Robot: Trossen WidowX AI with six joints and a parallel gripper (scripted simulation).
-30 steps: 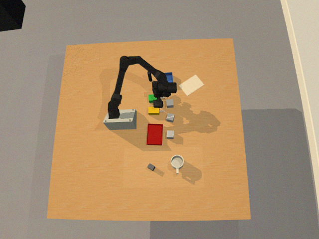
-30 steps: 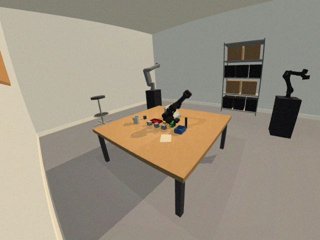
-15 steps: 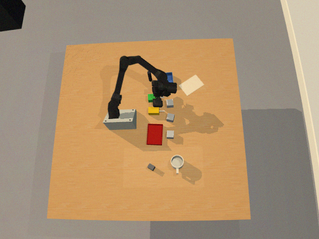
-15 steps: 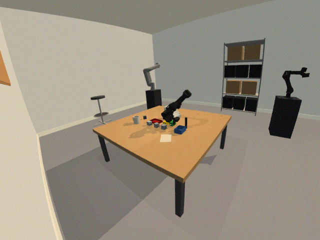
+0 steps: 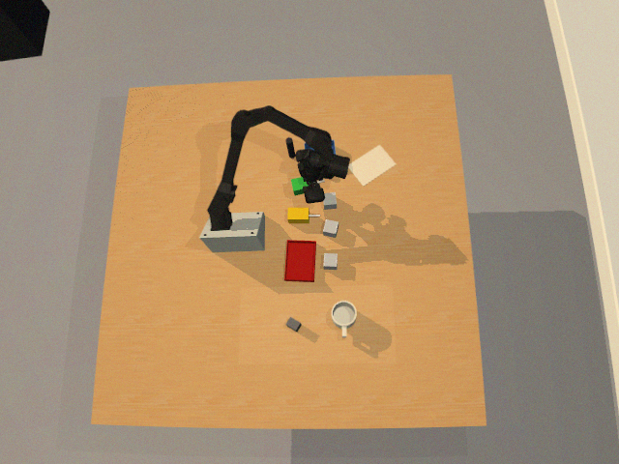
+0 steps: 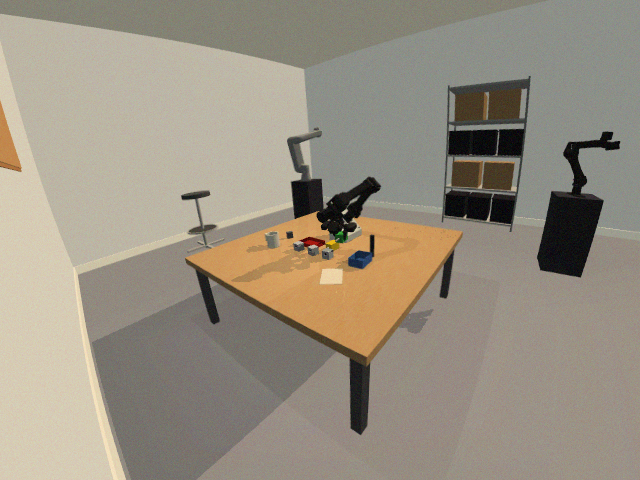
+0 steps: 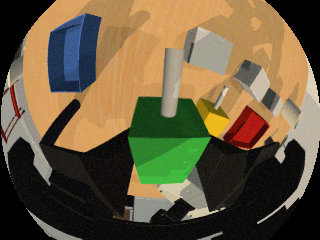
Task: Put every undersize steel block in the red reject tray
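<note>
The green GO gauge lies 20 mm ahead of my gripper tip and 10 mm above it. From my gripper tip the other things lie so: yellow gauge: 90 mm to the right, 60 mm below; blue bin: 60 mm ahead, 150 mm to the left, 70 mm below; red reject tray: 30 mm behind, 250 mm to the right, 80 mm below.
</note>
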